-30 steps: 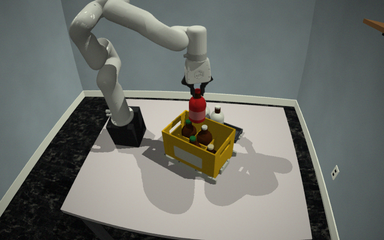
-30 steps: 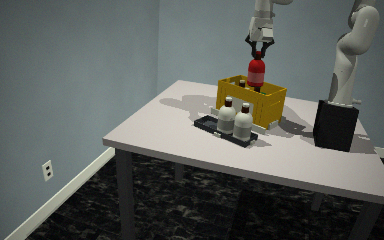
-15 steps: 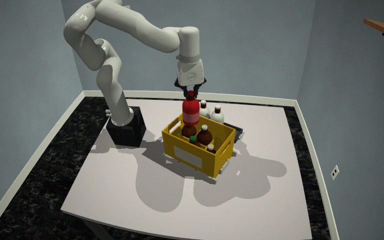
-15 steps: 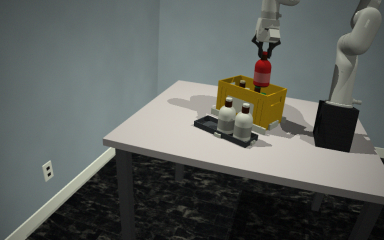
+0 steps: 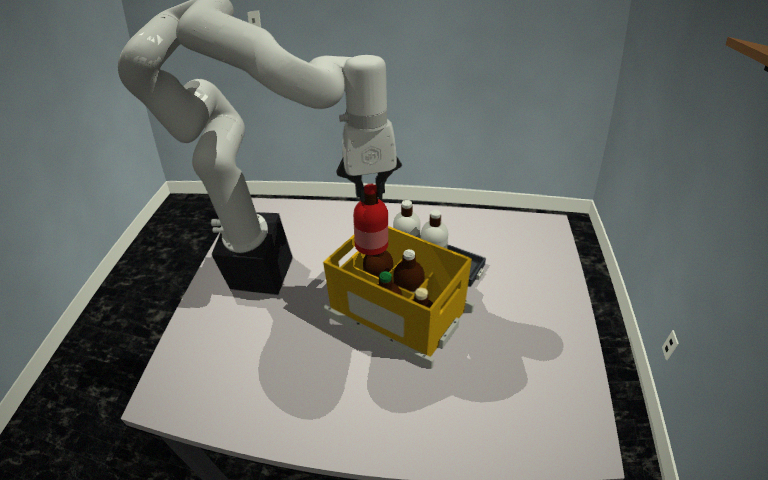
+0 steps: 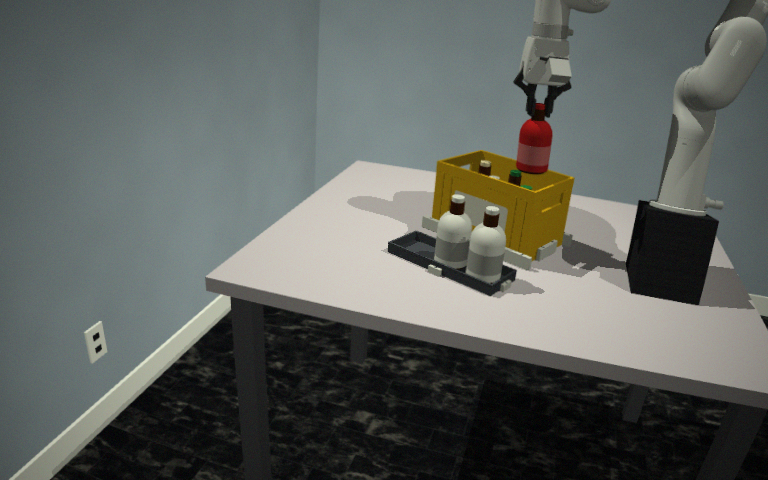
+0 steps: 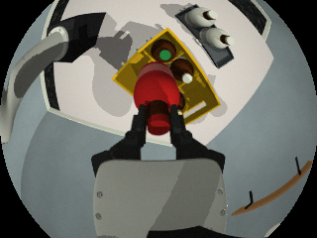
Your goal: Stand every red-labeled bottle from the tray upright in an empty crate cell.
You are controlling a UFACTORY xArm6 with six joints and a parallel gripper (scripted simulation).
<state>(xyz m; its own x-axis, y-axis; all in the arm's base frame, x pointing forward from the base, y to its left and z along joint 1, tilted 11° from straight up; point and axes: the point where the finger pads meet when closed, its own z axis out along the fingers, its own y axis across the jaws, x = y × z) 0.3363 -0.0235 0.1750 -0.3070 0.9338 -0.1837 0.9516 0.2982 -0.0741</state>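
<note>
The red-labeled bottle lies 7 cm below my hand. The rest, counted from my hand: crate (6 cm ahead, 3 cm to the right, 25 cm below).
</note>
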